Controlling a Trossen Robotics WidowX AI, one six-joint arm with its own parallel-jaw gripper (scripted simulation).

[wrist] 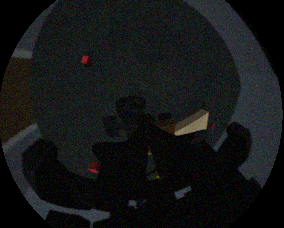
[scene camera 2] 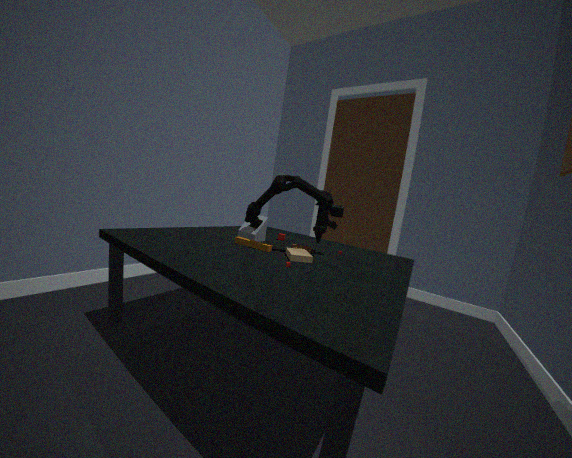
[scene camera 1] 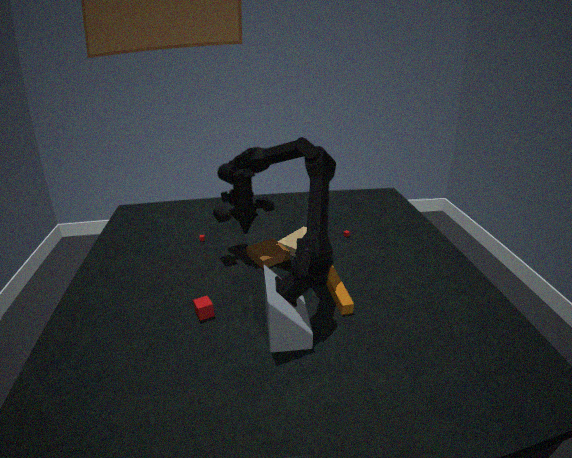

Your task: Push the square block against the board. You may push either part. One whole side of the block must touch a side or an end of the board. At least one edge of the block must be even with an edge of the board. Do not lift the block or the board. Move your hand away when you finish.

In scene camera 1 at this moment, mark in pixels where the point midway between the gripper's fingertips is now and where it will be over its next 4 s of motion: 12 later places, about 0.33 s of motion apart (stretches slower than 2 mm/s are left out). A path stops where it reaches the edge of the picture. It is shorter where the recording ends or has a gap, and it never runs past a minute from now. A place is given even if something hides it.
My gripper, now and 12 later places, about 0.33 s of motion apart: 245,233; 245,243; 246,249; 247,250; 249,250; 252,251; 253,252; 256,253; 258,255; 258,256; 255,254; 253,253; 251,248
